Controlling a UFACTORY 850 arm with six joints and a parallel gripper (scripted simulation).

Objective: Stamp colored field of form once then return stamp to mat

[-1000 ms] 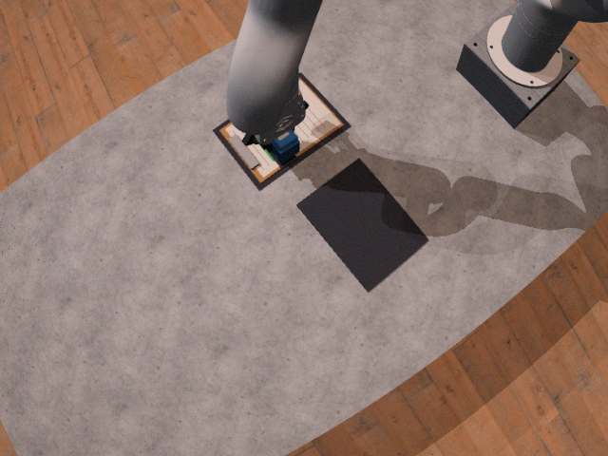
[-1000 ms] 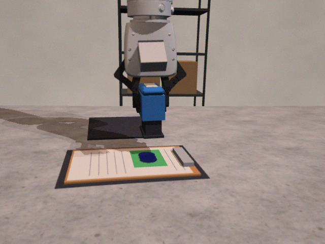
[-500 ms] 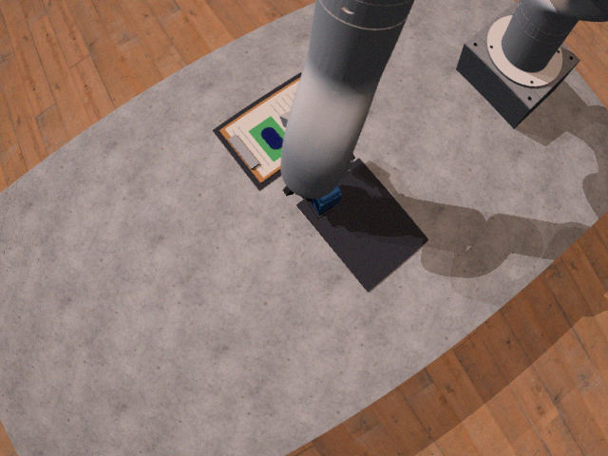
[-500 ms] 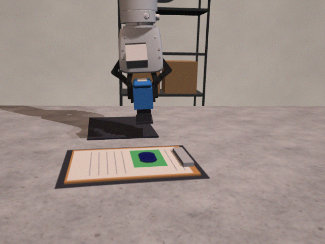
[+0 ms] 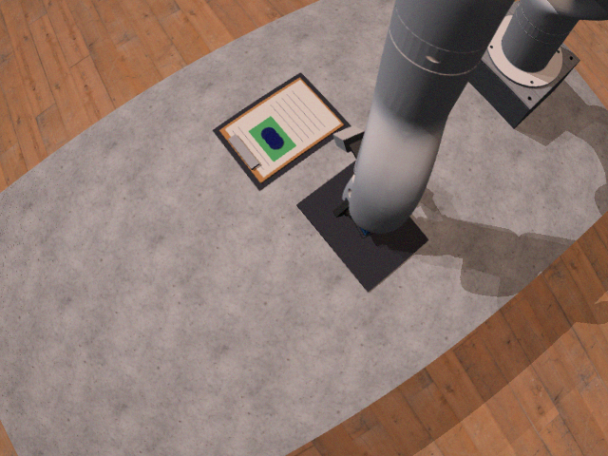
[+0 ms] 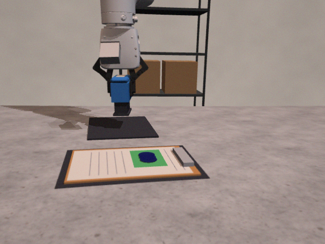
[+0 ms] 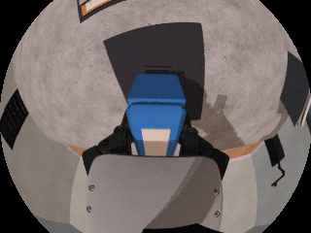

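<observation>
The black mat is 10 mm to the left of my hand and 100 mm below it. Also, from my hand: form (20 mm behind, 260 mm to the right, 100 mm below); then stamp base (50 mm below); then stamp (20 mm below).
</observation>
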